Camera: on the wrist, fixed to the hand. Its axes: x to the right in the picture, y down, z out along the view.
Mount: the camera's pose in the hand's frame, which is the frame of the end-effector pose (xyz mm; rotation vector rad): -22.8 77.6 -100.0 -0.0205 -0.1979 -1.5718
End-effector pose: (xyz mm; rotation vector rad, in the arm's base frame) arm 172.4 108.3 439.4 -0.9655 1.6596 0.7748
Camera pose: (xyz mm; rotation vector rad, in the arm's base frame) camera 63.1 64.7 491.2 -1.6960 0.3475 -0.2105
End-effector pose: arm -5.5 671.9 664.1 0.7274 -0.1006 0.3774
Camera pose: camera -59.4 784.6 633.4 0.6300 0.2865 -1.1922
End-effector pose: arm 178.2 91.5 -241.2 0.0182 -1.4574 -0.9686
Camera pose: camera 306.4 100.4 -235.1 1.2267 -1.4730 -2.2484
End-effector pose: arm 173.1 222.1 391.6 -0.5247 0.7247 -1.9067
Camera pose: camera 169.3 242.7 264.7 1.2345 -0.0574 2.4820
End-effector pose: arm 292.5 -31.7 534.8 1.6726 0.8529 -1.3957
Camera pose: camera 402.3 19.8 577.7 -0.5175 -2.0094 2.1470
